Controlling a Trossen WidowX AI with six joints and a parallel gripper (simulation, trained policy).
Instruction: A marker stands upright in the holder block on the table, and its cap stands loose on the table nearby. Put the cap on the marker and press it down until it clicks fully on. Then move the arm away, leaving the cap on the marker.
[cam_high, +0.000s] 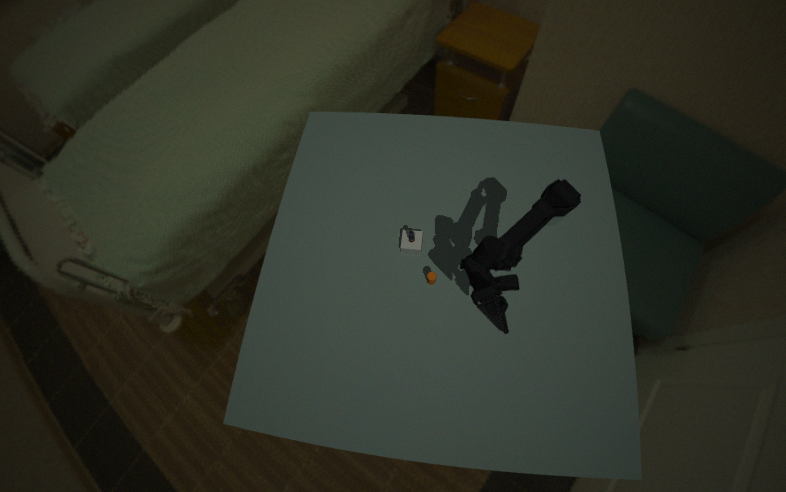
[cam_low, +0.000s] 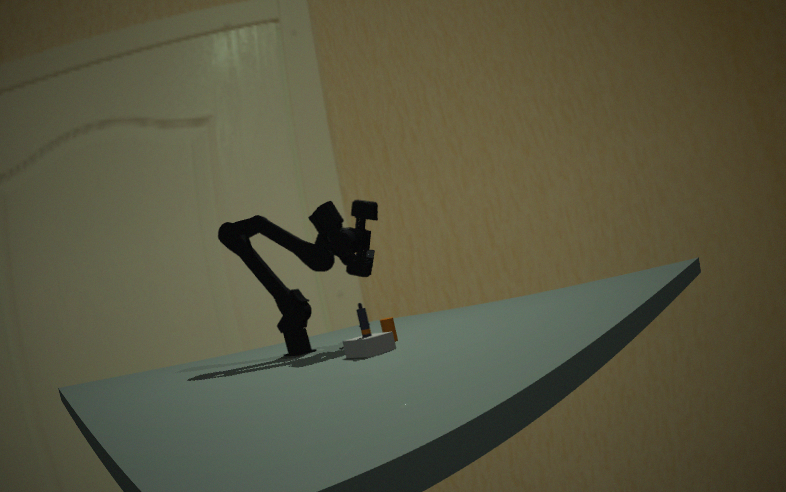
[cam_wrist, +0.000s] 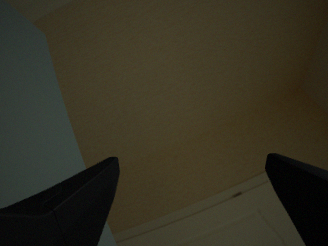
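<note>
The orange cap is 23 cm below my gripper tip, 19 cm to the right of it and 18 cm ahead of it. Round my gripper tip: holder block 31 cm to the right, 26 cm ahead, 24 cm below.
</note>
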